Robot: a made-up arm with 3 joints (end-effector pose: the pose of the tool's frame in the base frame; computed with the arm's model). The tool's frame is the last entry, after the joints.
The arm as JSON. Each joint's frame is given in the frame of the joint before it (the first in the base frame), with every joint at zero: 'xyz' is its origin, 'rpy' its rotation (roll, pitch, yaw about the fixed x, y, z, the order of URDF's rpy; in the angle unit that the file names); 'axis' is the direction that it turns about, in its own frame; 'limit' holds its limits. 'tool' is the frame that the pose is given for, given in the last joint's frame.
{
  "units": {
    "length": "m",
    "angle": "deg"
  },
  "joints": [
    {
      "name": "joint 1",
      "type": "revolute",
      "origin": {
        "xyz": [
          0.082,
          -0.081,
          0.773
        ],
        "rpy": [
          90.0,
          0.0,
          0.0
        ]
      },
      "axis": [
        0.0,
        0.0,
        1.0
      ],
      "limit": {
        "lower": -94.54,
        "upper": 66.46
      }
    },
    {
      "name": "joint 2",
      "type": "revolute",
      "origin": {
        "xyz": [
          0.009,
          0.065,
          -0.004
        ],
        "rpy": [
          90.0,
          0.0,
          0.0
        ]
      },
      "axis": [
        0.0,
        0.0,
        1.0
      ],
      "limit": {
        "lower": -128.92,
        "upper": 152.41
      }
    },
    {
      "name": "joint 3",
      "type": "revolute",
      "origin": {
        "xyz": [
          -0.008,
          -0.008,
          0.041
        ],
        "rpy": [
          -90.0,
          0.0,
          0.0
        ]
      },
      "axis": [
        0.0,
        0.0,
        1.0
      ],
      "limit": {
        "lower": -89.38,
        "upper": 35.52
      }
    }
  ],
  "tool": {
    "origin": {
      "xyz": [
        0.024,
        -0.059,
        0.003
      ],
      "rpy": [
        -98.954,
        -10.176,
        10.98
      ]
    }
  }
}
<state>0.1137 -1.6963 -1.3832</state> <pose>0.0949 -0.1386 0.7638 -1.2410 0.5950 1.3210</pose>
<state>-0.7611 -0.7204 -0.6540</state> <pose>0.0468 -0.0896 0.7548 -0.1235 1.1112 0.6896</pose>
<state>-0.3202 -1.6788 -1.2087</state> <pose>0.0853 -0.1319 0.7515 -0.7886 0.7966 1.6001</pose>
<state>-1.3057 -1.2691 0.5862</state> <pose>0.0751 -0.0329 0.7530 0.9039 0.4995 0.5254</pose>
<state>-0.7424 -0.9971 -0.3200</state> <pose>0.0573 -0.0775 0.7420 0.0966 0.7414 0.8711</pose>
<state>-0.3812 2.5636 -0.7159</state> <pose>0.1016 -0.0656 0.7261 0.1239 0.5838 -2.7264</pose>
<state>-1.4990 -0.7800 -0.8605</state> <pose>0.0479 -0.0995 0.7915 0.1078 1.9663 0.9125</pose>
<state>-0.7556 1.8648 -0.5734</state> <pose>0.0698 -0.0595 0.7315 -0.5279 0.9303 -2.0199</pose>
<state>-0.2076 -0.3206 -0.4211</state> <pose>0.0716 -0.0755 0.7347 -0.1954 0.4175 0.1817</pose>
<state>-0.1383 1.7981 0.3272</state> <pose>0.0849 -0.1109 0.7482 -0.6773 -0.1853 -1.9174</pose>
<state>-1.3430 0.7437 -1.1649</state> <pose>0.0552 -0.0376 0.7939 -0.4407 2.2824 -0.8423</pose>
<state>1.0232 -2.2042 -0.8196</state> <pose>0.1242 -0.1080 0.7772 -1.6914 -0.4713 1.3647</pose>
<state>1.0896 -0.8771 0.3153</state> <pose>0.1160 -0.0483 0.7849 -0.2620 -1.5439 0.6719</pose>
